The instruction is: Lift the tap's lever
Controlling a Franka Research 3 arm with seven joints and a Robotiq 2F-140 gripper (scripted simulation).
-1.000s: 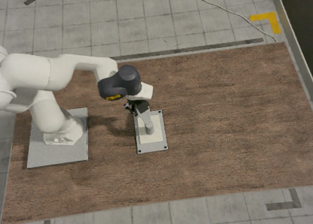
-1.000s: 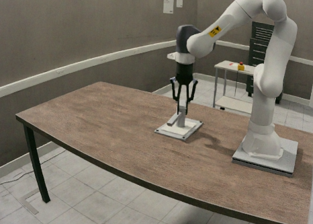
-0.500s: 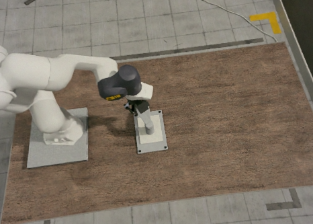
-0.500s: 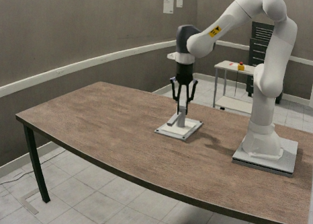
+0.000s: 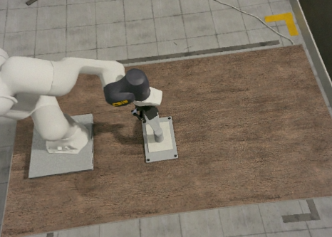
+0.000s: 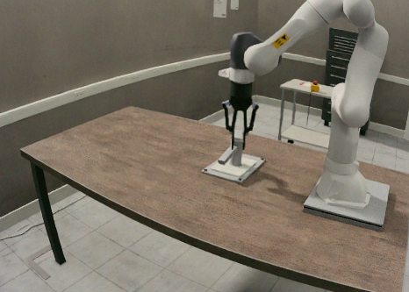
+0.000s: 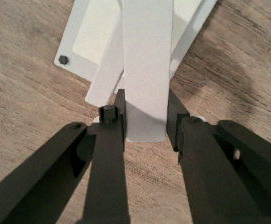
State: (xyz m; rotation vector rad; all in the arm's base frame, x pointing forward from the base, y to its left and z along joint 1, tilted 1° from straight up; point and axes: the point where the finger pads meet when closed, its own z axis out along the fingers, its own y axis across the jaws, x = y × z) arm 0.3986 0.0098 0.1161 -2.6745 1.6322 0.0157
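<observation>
The lever is 30 mm to the right of my hand and 20 mm ahead of it. Round my hand: white tap (60 mm to the right, 40 mm below, 30 mm ahead).
</observation>
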